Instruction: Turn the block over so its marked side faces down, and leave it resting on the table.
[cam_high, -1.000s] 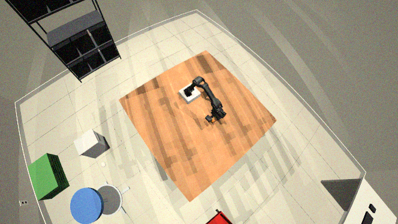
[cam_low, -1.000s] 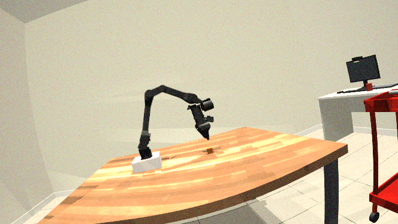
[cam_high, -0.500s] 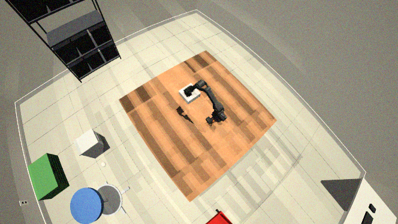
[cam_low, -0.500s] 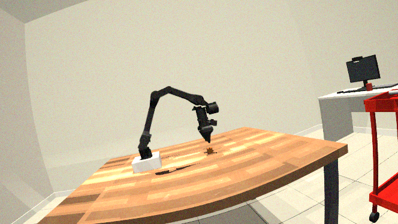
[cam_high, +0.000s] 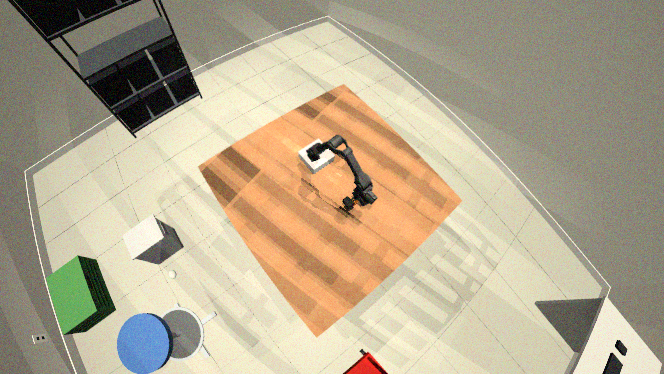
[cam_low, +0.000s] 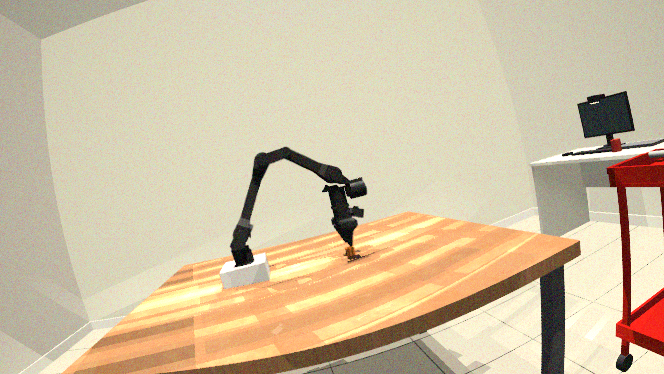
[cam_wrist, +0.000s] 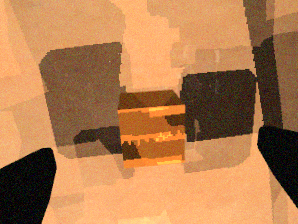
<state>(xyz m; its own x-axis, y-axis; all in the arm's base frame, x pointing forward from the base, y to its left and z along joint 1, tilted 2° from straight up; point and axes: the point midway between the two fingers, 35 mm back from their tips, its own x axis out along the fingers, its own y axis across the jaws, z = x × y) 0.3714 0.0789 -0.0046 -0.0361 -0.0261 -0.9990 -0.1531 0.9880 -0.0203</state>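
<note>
The orange block lies 10 mm behind my gripper tip and 30 mm below it.
</note>
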